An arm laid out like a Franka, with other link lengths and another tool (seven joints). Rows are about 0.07 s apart.
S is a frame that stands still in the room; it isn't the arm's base.
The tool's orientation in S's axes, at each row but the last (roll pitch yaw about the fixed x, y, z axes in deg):
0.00 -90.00 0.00
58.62 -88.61 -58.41
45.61 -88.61 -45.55
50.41 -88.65 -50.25
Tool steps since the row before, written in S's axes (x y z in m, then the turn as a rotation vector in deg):
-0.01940 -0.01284 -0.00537 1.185 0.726 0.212
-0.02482 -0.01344 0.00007 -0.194 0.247 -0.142
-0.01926 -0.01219 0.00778 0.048 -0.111 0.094
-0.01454 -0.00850 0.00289 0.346 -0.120 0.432
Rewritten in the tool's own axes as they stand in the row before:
-0.00537 -0.01284 0.01940 0.212 0.726 -1.185
0.00003 -0.01335 0.02487 -0.150 0.245 0.191
0.00766 -0.01204 0.01940 0.097 -0.109 -0.046
0.00282 -0.00841 0.01461 0.439 -0.113 -0.339

